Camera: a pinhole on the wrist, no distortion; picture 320 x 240 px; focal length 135.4 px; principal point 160.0 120.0 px. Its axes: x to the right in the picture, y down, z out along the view. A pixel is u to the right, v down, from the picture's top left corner.
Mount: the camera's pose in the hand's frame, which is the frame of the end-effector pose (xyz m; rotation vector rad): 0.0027 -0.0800 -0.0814 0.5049 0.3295 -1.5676
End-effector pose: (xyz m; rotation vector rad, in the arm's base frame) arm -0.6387 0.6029 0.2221 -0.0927 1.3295 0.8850
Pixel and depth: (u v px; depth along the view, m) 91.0 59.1 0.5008
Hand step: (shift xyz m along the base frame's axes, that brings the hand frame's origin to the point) 0.4284 0.0367 0.3294
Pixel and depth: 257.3 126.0 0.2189
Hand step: 0.2189 -0.2149 -0.1151
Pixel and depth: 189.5 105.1 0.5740
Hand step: 0.5597 -0.2046 0.0120
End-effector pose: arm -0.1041 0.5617 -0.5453 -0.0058 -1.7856 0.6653
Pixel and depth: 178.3 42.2 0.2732
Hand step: 0.0331 -0.3131 -0.0791
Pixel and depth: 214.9 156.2 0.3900
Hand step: -0.0451 -0.4101 0.2056
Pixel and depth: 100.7 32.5 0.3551
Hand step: -0.1253 -0.3005 -0.2332
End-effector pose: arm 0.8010 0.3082 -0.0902 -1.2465 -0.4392 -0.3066
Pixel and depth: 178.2 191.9 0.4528
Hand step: -0.0512 0.1774 0.4815
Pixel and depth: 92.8 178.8 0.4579
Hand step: 0.0049 0.3899 0.2906
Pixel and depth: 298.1 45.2 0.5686
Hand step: -0.7305 -0.1756 0.5482
